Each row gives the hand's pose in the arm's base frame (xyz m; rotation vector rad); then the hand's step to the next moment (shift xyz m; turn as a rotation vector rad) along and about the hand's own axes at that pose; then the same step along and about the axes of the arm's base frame.
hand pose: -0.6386 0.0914 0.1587 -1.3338 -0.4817 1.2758
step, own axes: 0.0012 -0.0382 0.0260 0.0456 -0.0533 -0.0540
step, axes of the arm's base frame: -0.0068 0.0217 0.0402 0.0822 0.0291 0.0154
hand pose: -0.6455 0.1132 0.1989 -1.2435 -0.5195 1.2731
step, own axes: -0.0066 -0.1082 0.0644 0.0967 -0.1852 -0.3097
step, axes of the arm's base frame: -0.0119 0.0390 0.1193 0.3721 -0.0031 0.0336
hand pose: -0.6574 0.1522 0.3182 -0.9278 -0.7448 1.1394
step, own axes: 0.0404 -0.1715 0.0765 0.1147 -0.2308 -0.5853
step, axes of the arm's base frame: 0.0154 0.0315 0.1889 0.6356 -0.0542 -0.0457
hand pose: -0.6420 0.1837 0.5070 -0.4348 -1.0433 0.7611
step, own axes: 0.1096 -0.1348 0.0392 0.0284 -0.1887 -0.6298
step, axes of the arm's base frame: 0.0441 -0.0105 0.1722 0.6356 -0.0887 -0.1458
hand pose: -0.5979 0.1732 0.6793 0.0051 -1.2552 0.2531
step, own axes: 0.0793 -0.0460 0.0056 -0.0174 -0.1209 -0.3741
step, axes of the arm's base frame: 0.0263 -0.0307 0.0825 0.3694 -0.0676 -0.1176
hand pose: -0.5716 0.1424 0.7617 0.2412 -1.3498 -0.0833
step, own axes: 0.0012 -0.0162 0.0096 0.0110 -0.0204 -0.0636
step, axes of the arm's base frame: -0.0078 -0.0172 -0.0005 0.0659 -0.0141 -0.0066
